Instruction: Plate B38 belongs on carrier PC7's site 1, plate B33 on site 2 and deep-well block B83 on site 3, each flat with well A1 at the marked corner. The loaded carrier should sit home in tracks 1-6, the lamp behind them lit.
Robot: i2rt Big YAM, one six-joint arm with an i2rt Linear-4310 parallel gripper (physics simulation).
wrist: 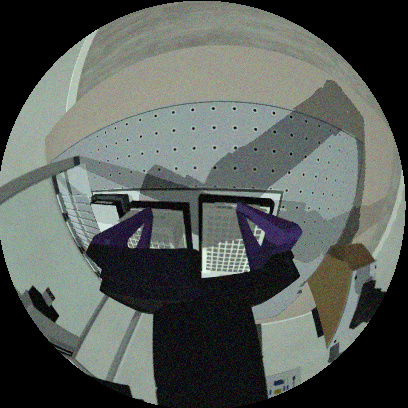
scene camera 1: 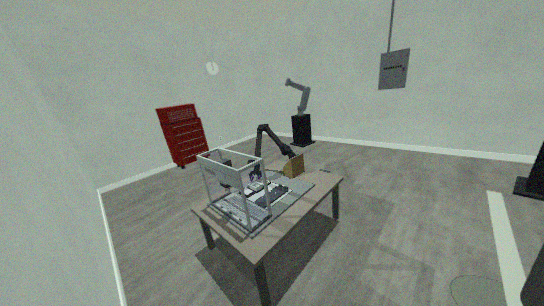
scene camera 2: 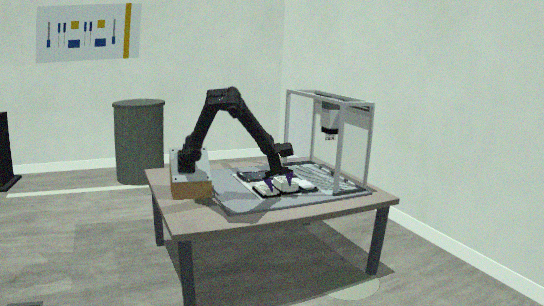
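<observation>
A pale flat plate stands in a black holder nearest the arm's base. A taller pale block stands in the middle holder. A flat white piece lies in the holder beyond it. Their labels cannot be read. My gripper is open and empty, low over the first plate and the block, one purple finger by each. The dark carrier lies beside the holders, apart from the tracks, hidden in the wrist view. No lit lamp can be made out.
A frame enclosure stands over the slotted track deck, with a pipetting head hanging inside. The arm's wooden base block stands at the table's other end, beside the perforated board.
</observation>
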